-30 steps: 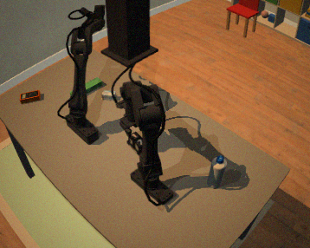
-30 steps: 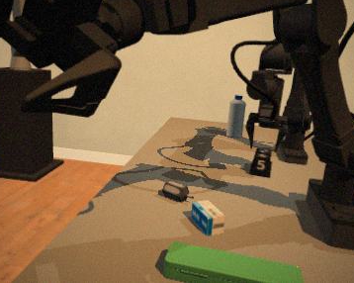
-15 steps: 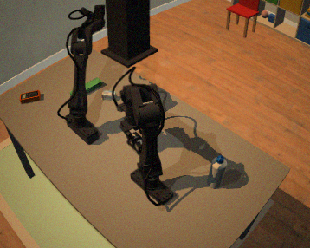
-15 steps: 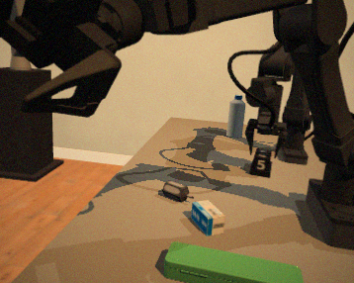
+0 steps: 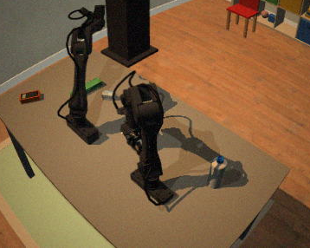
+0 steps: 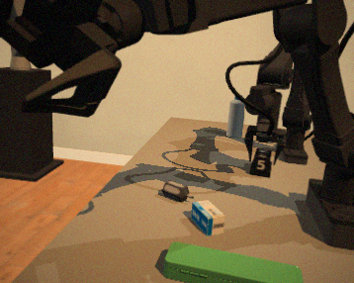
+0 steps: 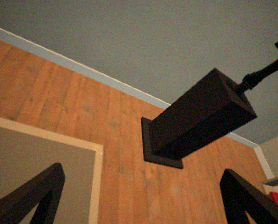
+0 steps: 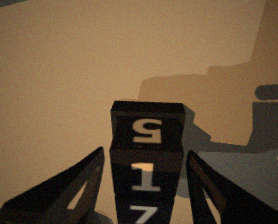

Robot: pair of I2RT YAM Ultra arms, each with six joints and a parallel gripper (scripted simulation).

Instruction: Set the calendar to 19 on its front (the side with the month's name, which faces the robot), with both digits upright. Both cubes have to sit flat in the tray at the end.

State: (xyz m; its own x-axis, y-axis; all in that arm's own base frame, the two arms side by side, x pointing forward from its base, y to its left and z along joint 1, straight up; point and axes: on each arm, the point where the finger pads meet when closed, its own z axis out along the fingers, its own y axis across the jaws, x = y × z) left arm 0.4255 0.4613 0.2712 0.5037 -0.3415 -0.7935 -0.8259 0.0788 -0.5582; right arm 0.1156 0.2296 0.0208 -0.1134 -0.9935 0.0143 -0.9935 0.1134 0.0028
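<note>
Right now the black cube is 10 mm behind my right hand, 40 mm to the right of it and 10 mm below it. The rest, counted from my right hand: blue-and-white box: 130 mm ahead, 340 mm to the left, 20 mm below; green box: 90 mm ahead, 490 mm to the left, 30 mm below; dark grey object: 200 mm ahead, 240 mm to the left, 20 mm below.
</note>
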